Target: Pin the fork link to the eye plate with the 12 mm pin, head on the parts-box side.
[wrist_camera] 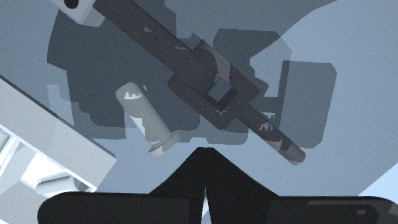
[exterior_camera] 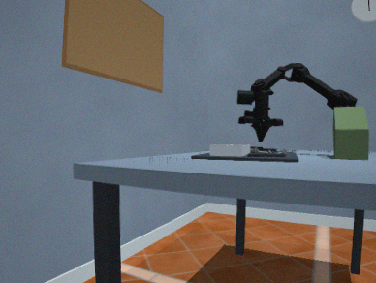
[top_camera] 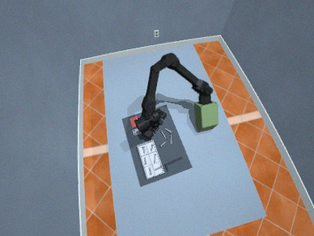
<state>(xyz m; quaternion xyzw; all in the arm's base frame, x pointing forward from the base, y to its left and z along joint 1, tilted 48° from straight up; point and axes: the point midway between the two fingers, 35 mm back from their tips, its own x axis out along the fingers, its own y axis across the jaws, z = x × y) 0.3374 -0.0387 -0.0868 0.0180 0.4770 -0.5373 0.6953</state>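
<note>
Right now the thin headed pin is 5 cm behind my hand, 5 cm to the left of it and 7 cm below it. The rest, counted from my hand: thick headed pin 4 cm ahead, 2 cm to the left, 7 cm below; dark mat 2 cm ahead, 7 cm to the left, 8 cm below; eye plate 4 cm ahead, 3 cm to the right, 7 cm below.
</note>
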